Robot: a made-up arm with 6 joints. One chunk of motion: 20 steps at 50 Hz.
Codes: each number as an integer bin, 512 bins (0 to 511) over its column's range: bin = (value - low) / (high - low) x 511, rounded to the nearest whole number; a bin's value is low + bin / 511 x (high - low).
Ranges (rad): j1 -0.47..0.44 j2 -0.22..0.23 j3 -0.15..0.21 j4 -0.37..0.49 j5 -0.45..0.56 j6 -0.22..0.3
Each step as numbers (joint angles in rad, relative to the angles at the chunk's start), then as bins.
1 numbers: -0.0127 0.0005 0.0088 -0.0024 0.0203 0.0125
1 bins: 257 250 225 218 238 228
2 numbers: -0.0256 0.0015 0.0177 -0.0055 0.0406 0.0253
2 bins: 250 252 238 217 248 241
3 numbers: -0.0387 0.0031 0.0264 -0.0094 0.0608 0.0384
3 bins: 242 253 250 214 258 254
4 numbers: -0.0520 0.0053 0.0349 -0.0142 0.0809 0.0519
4 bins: 235 256 262 211 269 267
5 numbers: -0.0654 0.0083 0.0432 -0.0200 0.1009 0.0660
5 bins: 227 259 274 208 279 281
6 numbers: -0.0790 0.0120 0.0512 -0.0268 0.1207 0.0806
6 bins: 220 263 286 204 289 295
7 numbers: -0.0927 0.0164 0.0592 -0.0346 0.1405 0.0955
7 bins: 212 268 297 199 299 310
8 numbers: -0.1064 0.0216 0.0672 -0.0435 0.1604 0.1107
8 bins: 204 274 308 194 309 325
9 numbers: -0.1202 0.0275 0.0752 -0.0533 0.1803 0.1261
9 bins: 196 281 320 188 319 340
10 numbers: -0.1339 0.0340 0.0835 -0.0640 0.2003 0.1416
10 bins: 189 288 331 182 329 355
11 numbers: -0.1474 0.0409 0.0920 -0.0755 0.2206 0.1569
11 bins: 181 296 344 175 339 370
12 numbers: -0.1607 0.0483 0.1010 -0.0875 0.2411 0.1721
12 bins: 174 305 356 168 350 385
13 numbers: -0.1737 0.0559 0.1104 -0.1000 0.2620 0.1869
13 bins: 166 313 370 160 360 400
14 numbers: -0.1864 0.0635 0.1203 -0.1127 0.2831 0.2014
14 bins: 159 322 384 153 371 414
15 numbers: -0.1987 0.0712 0.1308 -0.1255 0.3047 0.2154
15 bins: 152 331 399 145 382 428
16 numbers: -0.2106 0.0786 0.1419 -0.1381 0.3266 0.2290
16 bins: 146 339 414 138 393 441
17 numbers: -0.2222 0.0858 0.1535 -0.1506 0.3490 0.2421
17 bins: 139 347 431 130 404 454
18 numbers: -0.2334 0.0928 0.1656 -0.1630 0.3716 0.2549
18 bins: 133 355 448 123 416 467
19 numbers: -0.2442 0.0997 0.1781 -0.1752 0.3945 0.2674
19 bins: 127 363 466 116 427 479
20 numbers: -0.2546 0.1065 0.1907 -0.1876 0.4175 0.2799
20 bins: 121 371 484 108 439 491
